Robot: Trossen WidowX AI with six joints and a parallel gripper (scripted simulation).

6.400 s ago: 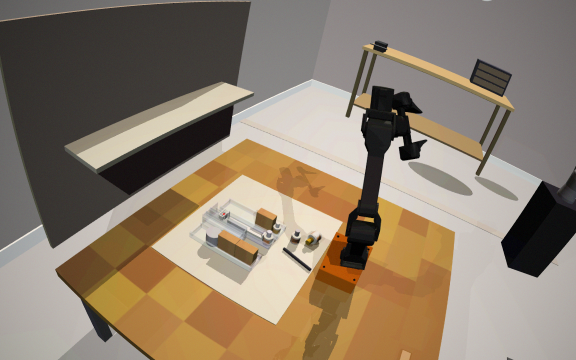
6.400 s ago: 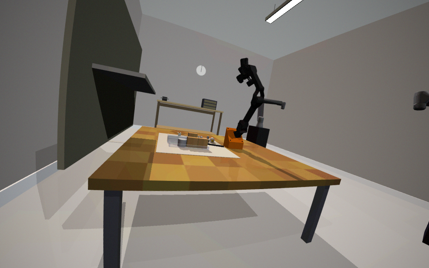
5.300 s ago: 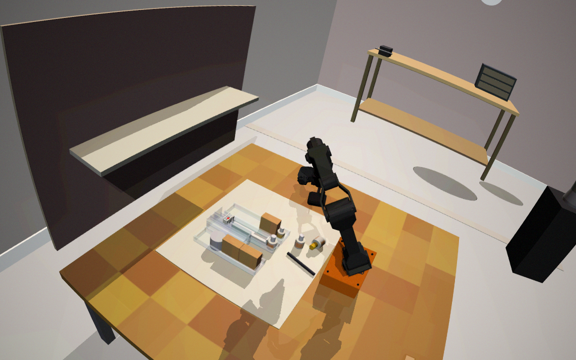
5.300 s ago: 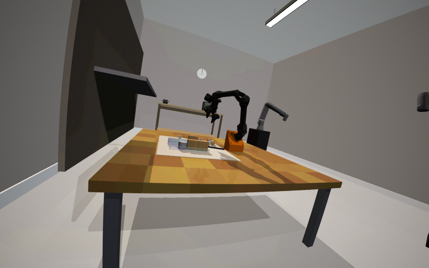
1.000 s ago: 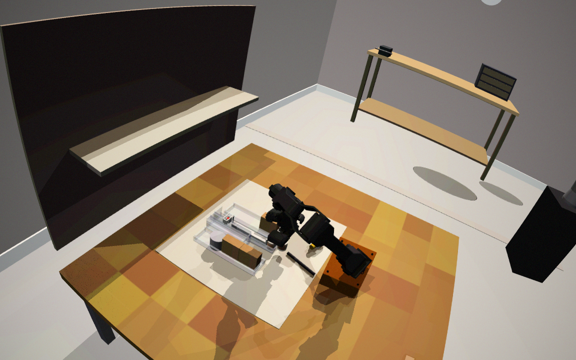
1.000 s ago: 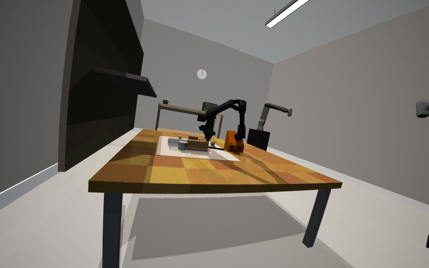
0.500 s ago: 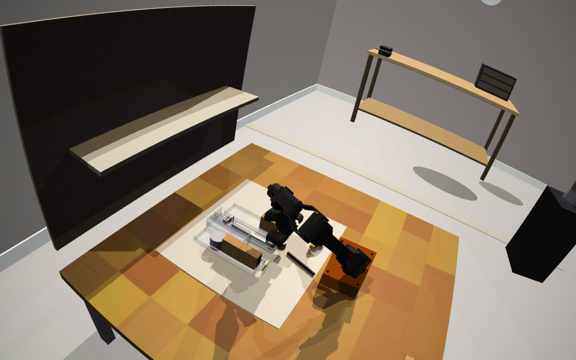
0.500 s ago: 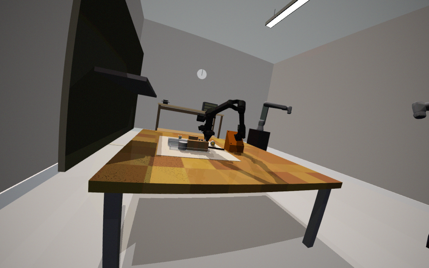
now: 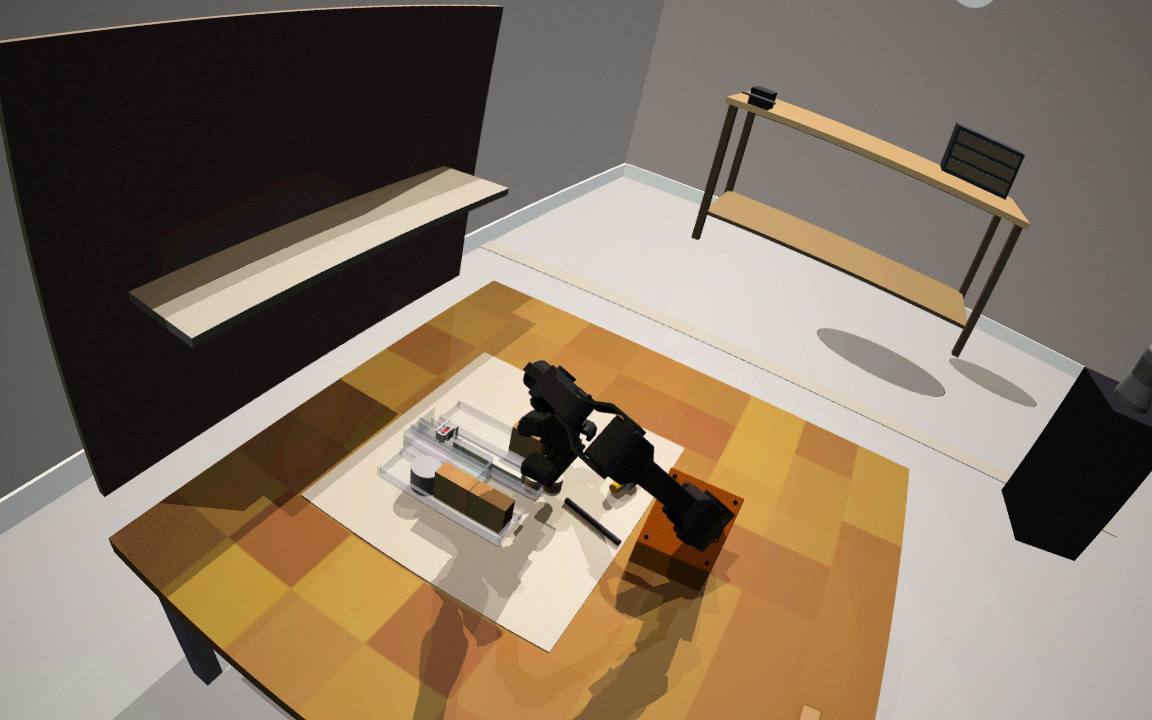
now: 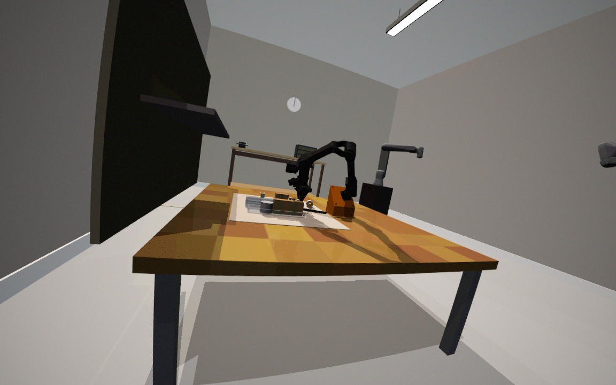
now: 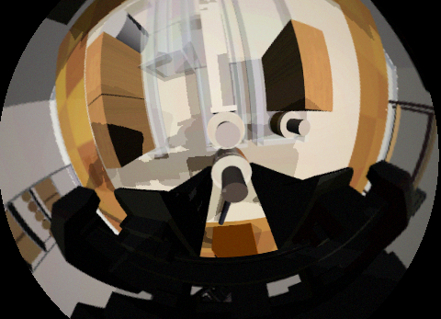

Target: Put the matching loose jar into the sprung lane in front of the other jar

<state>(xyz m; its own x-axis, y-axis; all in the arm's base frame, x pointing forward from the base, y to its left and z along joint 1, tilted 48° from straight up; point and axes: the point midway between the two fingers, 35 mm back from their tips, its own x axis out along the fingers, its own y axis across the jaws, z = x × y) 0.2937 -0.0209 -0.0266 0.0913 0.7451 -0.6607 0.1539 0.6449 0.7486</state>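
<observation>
Right now the black rod is 10 cm behind my gripper tip, 2 cm to the left of it and 4 cm below it. From my gripper tip the other things lie so: clear lane rack (18 cm ahead, 3 cm below); grey cylinder (22 cm ahead, 10 cm to the left, 2 cm below).
</observation>
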